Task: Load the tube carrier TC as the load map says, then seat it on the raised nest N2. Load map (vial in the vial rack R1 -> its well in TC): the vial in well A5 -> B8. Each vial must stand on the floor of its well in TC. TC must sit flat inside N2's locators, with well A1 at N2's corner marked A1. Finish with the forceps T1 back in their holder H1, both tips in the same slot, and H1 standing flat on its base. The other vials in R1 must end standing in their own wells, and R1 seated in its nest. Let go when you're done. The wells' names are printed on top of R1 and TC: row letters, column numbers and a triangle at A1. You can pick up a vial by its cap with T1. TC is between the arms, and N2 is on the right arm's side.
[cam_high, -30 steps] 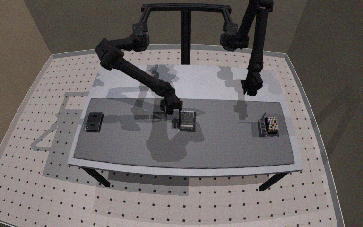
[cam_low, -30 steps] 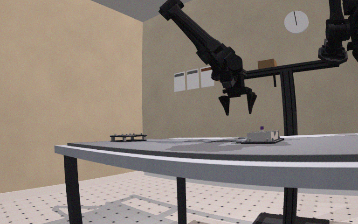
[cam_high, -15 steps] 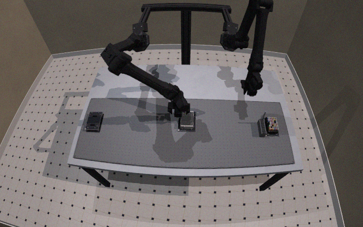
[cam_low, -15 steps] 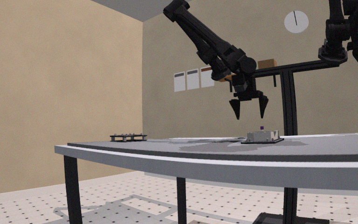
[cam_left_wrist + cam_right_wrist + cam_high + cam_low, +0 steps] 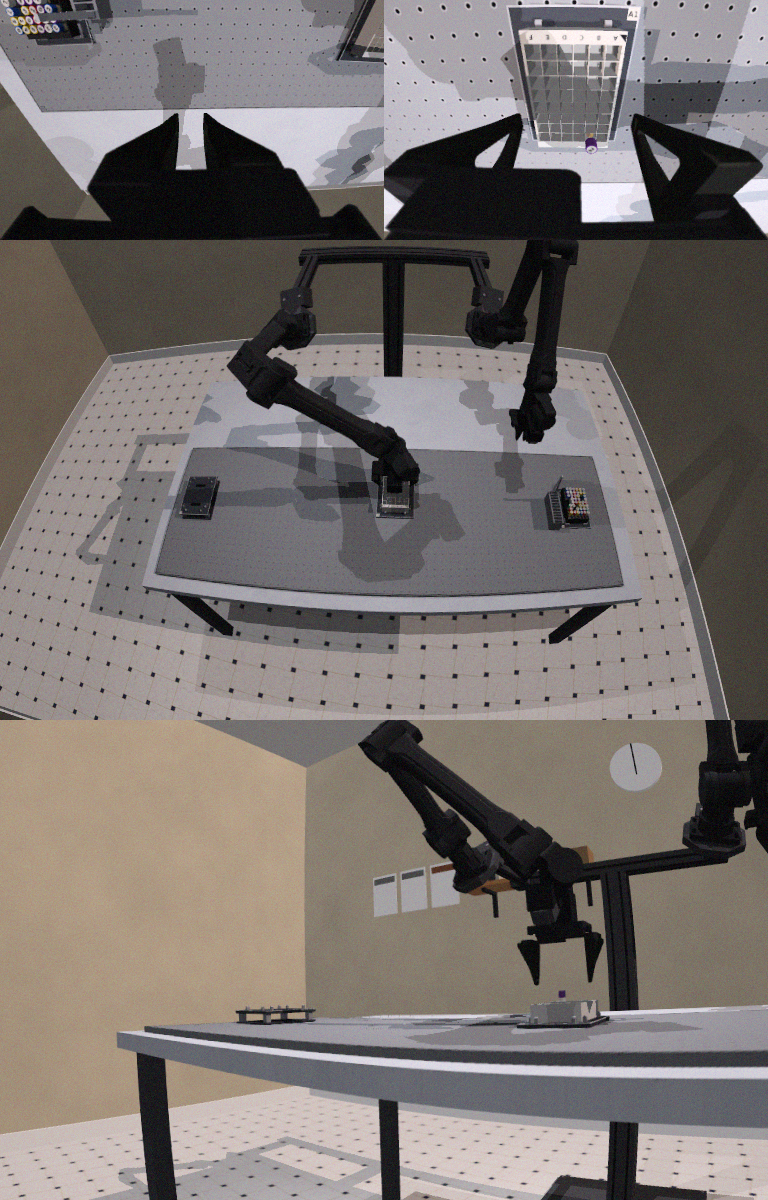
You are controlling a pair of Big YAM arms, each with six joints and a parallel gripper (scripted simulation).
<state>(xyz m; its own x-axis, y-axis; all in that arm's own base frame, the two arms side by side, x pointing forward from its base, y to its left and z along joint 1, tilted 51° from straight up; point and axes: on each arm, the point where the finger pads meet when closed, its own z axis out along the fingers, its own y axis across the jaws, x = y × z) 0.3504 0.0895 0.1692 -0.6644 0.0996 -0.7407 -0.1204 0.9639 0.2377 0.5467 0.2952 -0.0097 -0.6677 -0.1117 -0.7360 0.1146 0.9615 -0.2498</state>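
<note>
Now: right hand 50 mm above the tube carrier TC. Round my right hand: holder h1: 540 mm to the left, 90 mm ahead, 60 mm below; then raised nest n2: 700 mm to the right, 50 mm below, 10 mm ahead.
</note>
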